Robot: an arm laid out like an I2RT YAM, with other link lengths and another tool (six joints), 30 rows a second.
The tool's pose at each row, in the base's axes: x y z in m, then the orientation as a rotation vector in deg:
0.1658, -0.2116, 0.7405, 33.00, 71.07, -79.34
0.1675, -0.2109, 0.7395, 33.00, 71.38, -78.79
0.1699, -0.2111, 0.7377, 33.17, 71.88, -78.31
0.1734, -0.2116, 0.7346, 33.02, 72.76, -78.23
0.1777, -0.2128, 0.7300, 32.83, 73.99, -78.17
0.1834, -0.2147, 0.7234, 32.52, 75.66, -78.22
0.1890, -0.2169, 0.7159, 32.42, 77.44, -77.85
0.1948, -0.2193, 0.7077, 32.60, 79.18, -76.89
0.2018, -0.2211, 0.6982, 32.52, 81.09, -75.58
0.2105, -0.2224, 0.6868, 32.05, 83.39, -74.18
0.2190, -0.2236, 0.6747, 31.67, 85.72, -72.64
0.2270, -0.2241, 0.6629, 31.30, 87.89, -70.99
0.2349, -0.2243, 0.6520, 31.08, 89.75, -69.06
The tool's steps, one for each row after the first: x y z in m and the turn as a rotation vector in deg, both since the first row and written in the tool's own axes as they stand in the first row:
0.0002, 0.0020, -0.0004, -0.43, 0.20, 0.27
0.0013, 0.0048, -0.0001, -0.81, 0.63, 0.46
0.0033, 0.0090, 0.0004, -1.28, 1.15, 0.07
0.0068, 0.0143, 0.0013, -1.90, 1.89, -0.50
0.0120, 0.0215, 0.0026, -2.68, 2.87, -1.40
0.0181, 0.0288, 0.0038, -3.63, 4.04, -1.98
0.0248, 0.0365, 0.0051, -4.73, 5.34, -2.03
0.0322, 0.0459, 0.0057, -6.21, 6.62, -2.00
0.0406, 0.0576, 0.0058, -8.09, 7.96, -2.25
0.0497, 0.0693, 0.0056, -9.98, 9.39, -2.40
0.0583, 0.0807, 0.0046, -11.87, 10.74, -2.43
0.0660, 0.0916, 0.0037, -13.71, 11.97, -2.07

